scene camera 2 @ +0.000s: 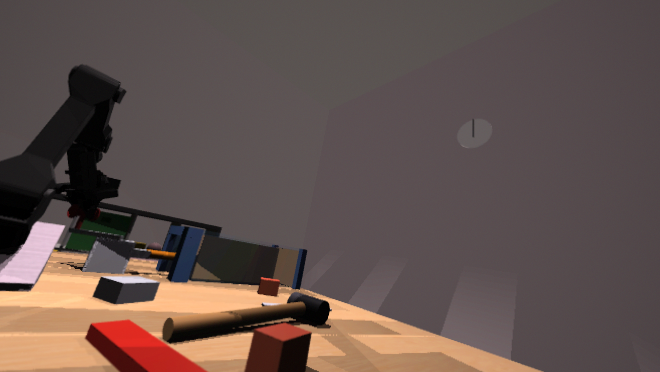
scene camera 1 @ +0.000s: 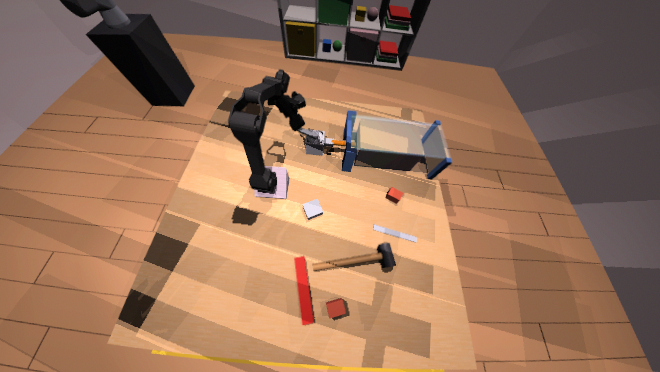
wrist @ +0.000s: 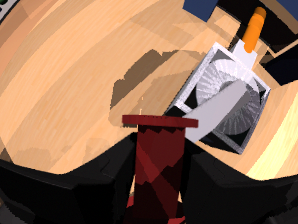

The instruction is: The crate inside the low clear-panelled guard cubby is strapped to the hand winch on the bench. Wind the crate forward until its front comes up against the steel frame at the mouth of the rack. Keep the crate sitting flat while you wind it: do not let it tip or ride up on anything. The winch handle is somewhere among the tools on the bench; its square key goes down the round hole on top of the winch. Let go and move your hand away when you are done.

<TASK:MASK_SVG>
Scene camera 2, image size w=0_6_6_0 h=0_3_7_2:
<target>my gripper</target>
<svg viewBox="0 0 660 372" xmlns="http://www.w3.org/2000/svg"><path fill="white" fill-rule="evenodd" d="M53 188L53 190L56 190L56 194L66 192L67 195L63 197L71 205L78 204L87 216L84 218L93 219L101 200L118 197L118 187L121 180L103 175L103 172L97 170L97 167L68 167L69 170L65 170L65 174L69 174L70 182L57 183L56 187Z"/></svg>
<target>grey block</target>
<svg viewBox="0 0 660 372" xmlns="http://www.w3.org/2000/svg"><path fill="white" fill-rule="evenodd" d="M92 297L113 304L154 301L161 282L139 276L101 276Z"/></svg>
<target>hammer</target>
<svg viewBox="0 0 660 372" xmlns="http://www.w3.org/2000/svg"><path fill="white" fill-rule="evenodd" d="M330 305L326 300L293 292L289 296L287 303L170 317L164 323L162 334L163 339L169 341L263 324L295 316L323 325L328 319Z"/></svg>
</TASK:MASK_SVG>
